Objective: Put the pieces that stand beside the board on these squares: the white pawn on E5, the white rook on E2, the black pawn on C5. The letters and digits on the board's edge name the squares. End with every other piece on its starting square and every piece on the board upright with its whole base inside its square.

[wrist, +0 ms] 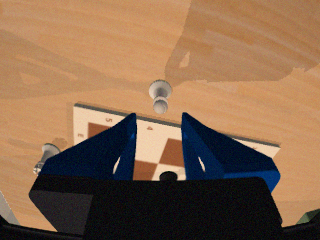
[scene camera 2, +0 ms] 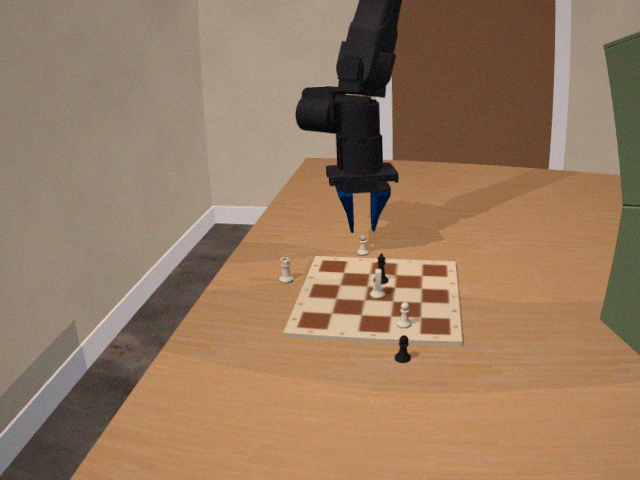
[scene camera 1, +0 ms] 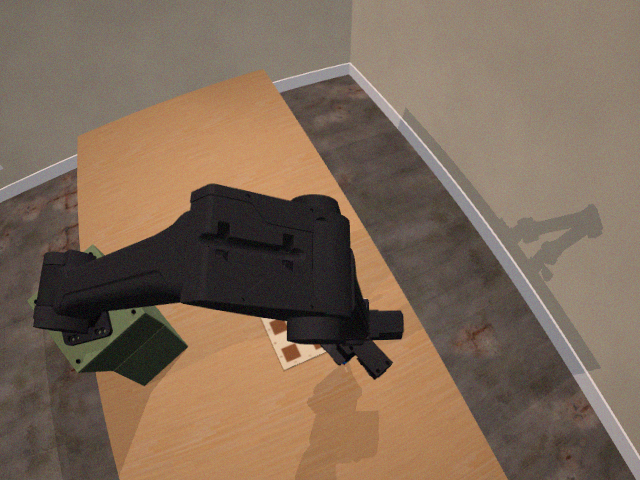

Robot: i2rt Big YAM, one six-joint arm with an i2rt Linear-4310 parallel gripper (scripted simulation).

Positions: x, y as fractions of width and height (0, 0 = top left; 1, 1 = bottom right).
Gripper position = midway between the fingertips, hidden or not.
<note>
I see my gripper (scene camera 2: 0.57, 0.48) and a chessboard (scene camera 2: 0.52, 0.63).
The chessboard shows as well in the wrist view (wrist: 0.50, 0.60) and in scene camera 1 (scene camera 1: 0.45, 0.74). My gripper is seen too in the wrist view (wrist: 0.50, 0.50).
</note>
